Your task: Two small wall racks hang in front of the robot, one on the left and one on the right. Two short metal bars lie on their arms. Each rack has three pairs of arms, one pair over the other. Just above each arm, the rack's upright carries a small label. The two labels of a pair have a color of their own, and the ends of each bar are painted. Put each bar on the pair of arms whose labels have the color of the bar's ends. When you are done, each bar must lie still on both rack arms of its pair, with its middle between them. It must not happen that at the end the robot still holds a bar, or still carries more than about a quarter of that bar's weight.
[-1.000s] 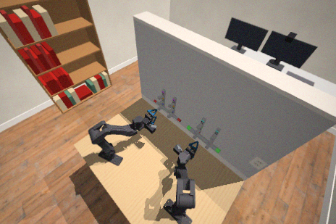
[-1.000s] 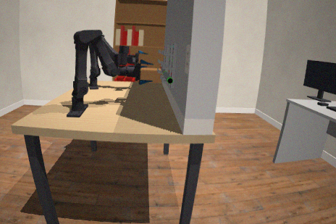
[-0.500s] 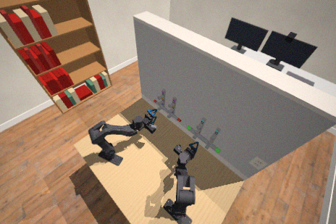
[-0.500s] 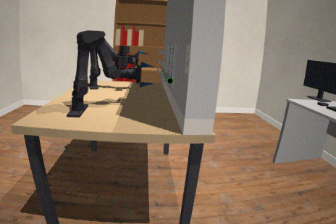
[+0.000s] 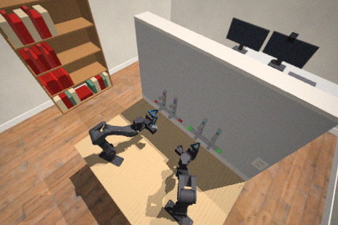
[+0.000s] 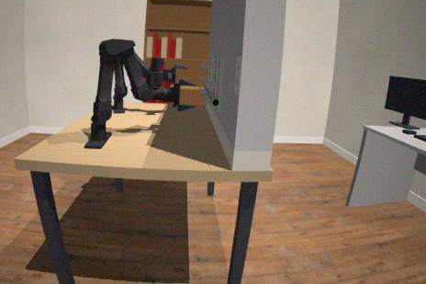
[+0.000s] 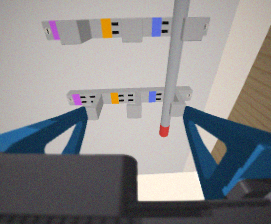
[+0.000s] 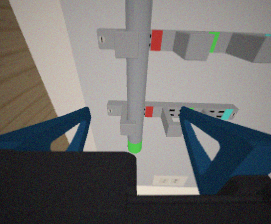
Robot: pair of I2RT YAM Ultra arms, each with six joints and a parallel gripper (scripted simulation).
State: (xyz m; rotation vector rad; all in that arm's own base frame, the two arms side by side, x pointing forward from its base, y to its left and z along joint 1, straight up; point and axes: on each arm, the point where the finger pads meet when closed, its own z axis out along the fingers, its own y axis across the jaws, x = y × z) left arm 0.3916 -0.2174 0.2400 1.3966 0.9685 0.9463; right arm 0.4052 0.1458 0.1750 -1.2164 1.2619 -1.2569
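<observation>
The green-ended bar lies 8 cm ahead of my right hand and 1 cm to the right of it. From my right hand the other things lie so: grey wall panel (25 cm above, 20 cm ahead, 16 cm to the left).
</observation>
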